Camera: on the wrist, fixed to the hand. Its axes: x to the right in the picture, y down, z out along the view.
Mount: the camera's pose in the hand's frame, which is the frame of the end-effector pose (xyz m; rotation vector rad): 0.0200 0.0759 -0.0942 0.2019 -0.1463 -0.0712
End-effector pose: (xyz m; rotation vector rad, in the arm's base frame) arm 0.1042 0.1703 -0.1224 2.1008 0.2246 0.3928
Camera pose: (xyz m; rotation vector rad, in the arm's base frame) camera 0.0889 0.2107 -0.0076 2.3012 0.2610 0.1786
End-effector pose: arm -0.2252 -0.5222 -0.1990 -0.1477 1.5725 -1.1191
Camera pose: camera -0.2747 -0.4405 -0.2759 -0.1477 1.3257 -1.2866
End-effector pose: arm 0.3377 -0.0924 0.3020 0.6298 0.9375 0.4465
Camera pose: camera 0.2620 0.0040 0.2998 0.7989 0.8685 0.2401
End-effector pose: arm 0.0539 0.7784 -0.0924 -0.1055 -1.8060 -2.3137
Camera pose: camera 0.0563 0.6676 -0.0400 -0.1866 -2.1369 -2.2057
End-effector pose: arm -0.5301 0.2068 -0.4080 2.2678 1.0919 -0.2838
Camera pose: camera -0.4651 0.2395 -0.3093 2.3426 1.1114 -0.6039
